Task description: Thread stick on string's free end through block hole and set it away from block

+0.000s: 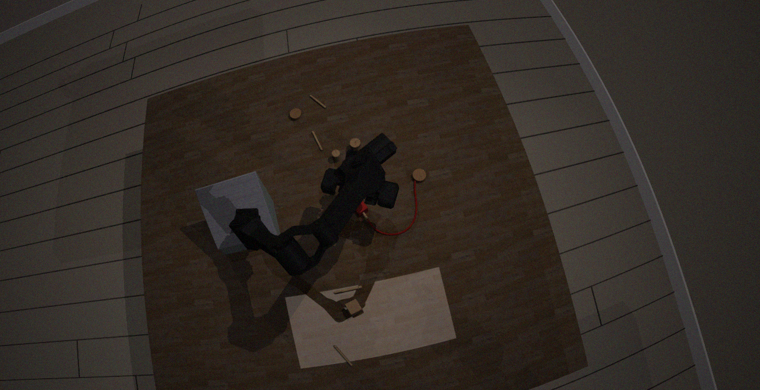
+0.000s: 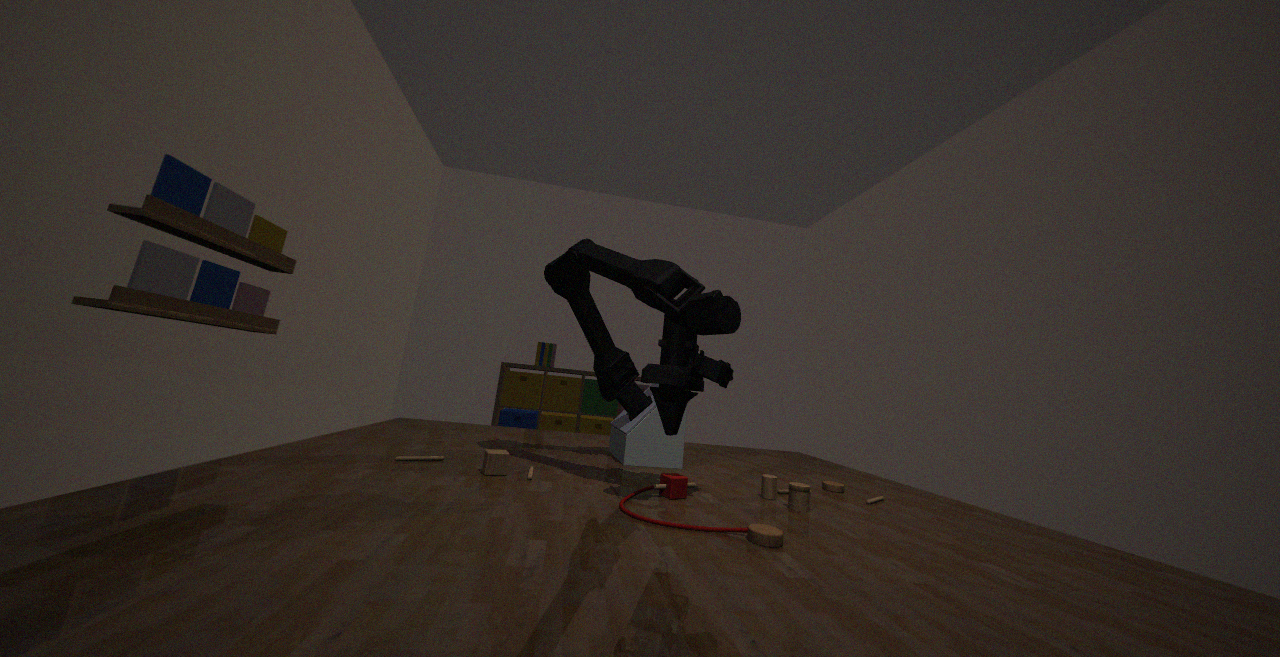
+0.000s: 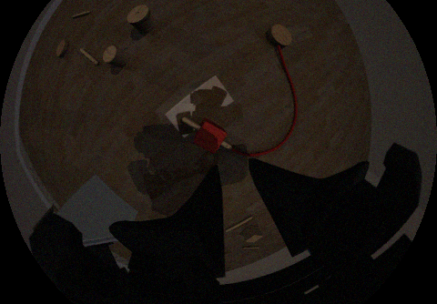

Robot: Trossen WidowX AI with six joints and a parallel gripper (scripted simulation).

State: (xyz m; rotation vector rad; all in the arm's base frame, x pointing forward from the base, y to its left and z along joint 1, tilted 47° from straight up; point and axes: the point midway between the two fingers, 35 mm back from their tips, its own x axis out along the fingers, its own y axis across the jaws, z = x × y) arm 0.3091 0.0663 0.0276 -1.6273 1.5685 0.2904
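The red cube is 10 mm behind my gripper tip, 10 mm to the left of it and 80 mm below it. The rest, counted from my gripper tip: small wooden block: 60 mm behind, 270 mm to the right, 80 mm below.
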